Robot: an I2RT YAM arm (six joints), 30 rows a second.
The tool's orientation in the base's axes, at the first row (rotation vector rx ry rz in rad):
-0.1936 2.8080 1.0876
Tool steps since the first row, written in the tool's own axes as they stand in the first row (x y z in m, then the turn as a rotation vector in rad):
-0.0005 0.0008 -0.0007 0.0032 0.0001 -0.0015
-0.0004 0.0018 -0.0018 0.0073 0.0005 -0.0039
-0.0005 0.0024 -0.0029 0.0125 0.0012 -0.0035
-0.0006 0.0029 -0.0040 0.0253 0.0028 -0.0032
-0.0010 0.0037 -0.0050 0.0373 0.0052 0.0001
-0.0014 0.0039 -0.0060 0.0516 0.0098 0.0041
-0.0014 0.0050 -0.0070 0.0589 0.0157 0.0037
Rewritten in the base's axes. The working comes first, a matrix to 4 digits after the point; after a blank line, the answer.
The tool's axes in the first row as the columns of a matrix, in the base's axes (used below as rounded here):
-0.9841 -0.1636 0.0691
-0.0743 0.7330 0.6762
-0.1613 0.6603 -0.7335

0.0003 0.0002 0.0011 -0.0033 -0.0012 0.0007
0.0000 0.0001 0.0026 -0.0075 -0.0028 0.0020
-0.0001 -0.0002 0.0038 -0.0127 -0.0024 0.0013
-0.0002 -0.0005 0.0049 -0.0256 -0.0020 0.0001
0.0000 -0.0006 0.0063 -0.0376 0.0011 -0.0027
0.0003 -0.0011 0.0072 -0.0521 0.0061 -0.0049
0.0001 -0.0010 0.0087 -0.0603 0.0096 -0.0018

